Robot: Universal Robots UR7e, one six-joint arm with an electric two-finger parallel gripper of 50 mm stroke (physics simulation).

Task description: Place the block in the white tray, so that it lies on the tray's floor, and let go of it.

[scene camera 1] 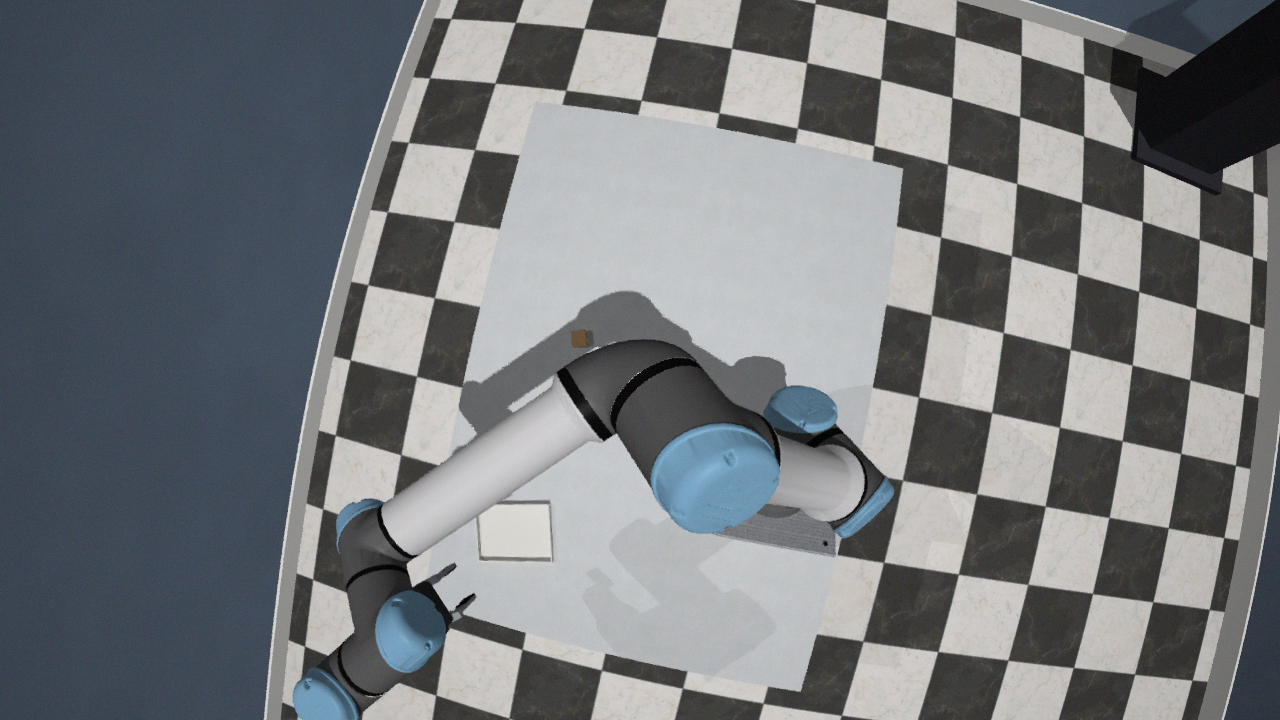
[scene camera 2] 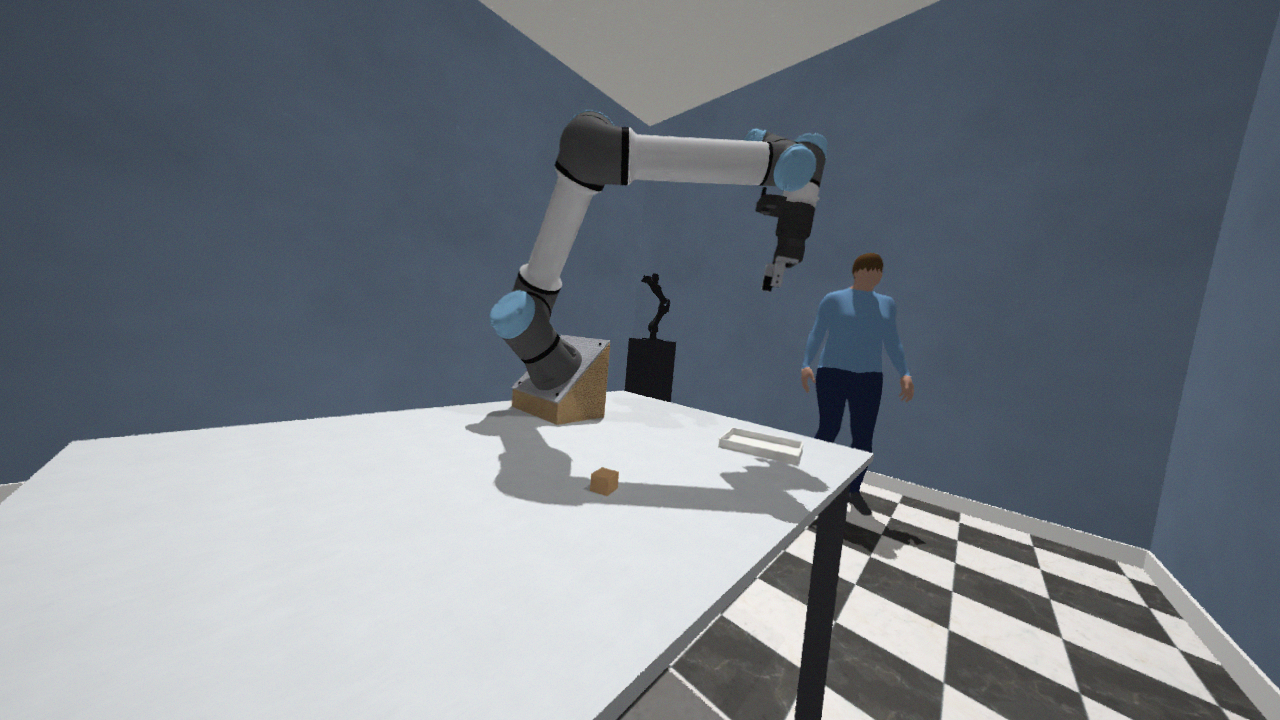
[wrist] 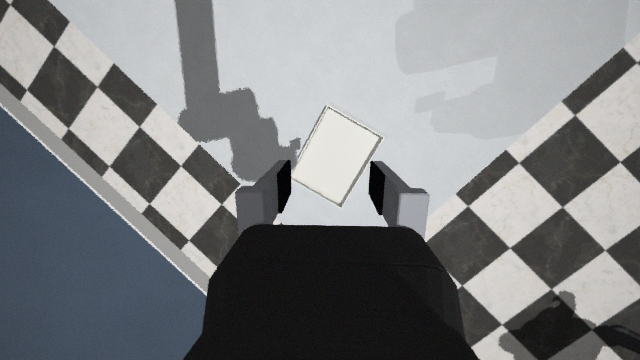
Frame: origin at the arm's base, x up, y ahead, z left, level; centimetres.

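Seen in the pictures: gripper, between the fingertips: (scene camera 1: 460, 582) (scene camera 2: 770, 288) (wrist: 330, 177); arm's base, origin of its link: (scene camera 2: 558, 369).
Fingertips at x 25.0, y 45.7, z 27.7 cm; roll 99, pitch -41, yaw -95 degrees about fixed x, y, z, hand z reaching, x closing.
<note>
Offsets run from my fingertips to a thing's middle. Level surfaces: height alone.
The brown block {dx -36.1, dy +0.3, dz -44.7 cm} (scene camera 1: 580, 338) (scene camera 2: 604, 481) sits on the white table, in the arm's shadow; it does not show in the wrist view. The white tray {dx -36.5, dy +2.0, dz +0.3 cm} (scene camera 1: 515, 531) (scene camera 2: 760, 445) (wrist: 337, 156) lies on the table near a corner, and its floor shows bare. My gripper (scene camera 1: 462, 587) (scene camera 2: 774, 277) (wrist: 330, 177) is open and empty. It hangs high above the table's level, off to the side of the tray in scene camera 1, and well away from the block. In the wrist view the tray shows beyond and between the two fingers.
The arm's base stands on a slanted wooden mount (scene camera 2: 581, 394) at the table's edge. The white table {dx -37.5 cm} (scene camera 1: 716, 223) (scene camera 2: 358, 555) ends close to the tray. A person (scene camera 2: 859, 331) stands behind the table, and a black pedestal (scene camera 2: 650, 367) carries a small dark figure.
</note>
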